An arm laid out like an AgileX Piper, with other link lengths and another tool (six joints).
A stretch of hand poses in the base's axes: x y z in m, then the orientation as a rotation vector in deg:
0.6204 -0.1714 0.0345 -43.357 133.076 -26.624
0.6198 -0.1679 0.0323 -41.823 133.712 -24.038
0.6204 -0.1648 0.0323 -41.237 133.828 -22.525
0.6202 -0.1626 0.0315 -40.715 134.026 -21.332
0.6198 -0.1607 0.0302 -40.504 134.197 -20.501
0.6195 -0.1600 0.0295 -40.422 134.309 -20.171
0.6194 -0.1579 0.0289 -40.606 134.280 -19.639
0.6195 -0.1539 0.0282 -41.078 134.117 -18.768
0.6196 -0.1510 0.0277 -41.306 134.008 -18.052
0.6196 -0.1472 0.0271 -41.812 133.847 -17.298
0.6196 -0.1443 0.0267 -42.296 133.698 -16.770
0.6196 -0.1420 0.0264 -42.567 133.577 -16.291
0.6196 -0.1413 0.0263 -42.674 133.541 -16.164
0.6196 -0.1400 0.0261 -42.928 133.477 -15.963
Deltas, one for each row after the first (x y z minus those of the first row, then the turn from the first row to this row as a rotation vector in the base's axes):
-0.0006 0.0035 -0.0022 2.281 0.289 -0.494
0.0000 0.0066 -0.0022 3.536 0.354 -0.501
-0.0002 0.0088 -0.0030 4.534 0.491 -0.584
-0.0006 0.0107 -0.0043 5.176 0.672 -0.557
-0.0009 0.0114 -0.0050 5.426 0.786 -0.561
-0.0010 0.0135 -0.0056 5.749 0.886 -0.292
-0.0009 0.0175 -0.0063 6.235 1.007 0.296
-0.0008 0.0204 -0.0068 6.682 1.078 0.669
-0.0008 0.0242 -0.0074 7.072 1.205 1.247
-0.0008 0.0271 -0.0078 7.306 1.309 1.747
-0.0008 0.0294 -0.0081 7.571 1.360 2.089
-0.0008 0.0301 -0.0082 7.630 1.382 2.203
-0.0008 0.0314 -0.0084 7.697 1.441 2.440

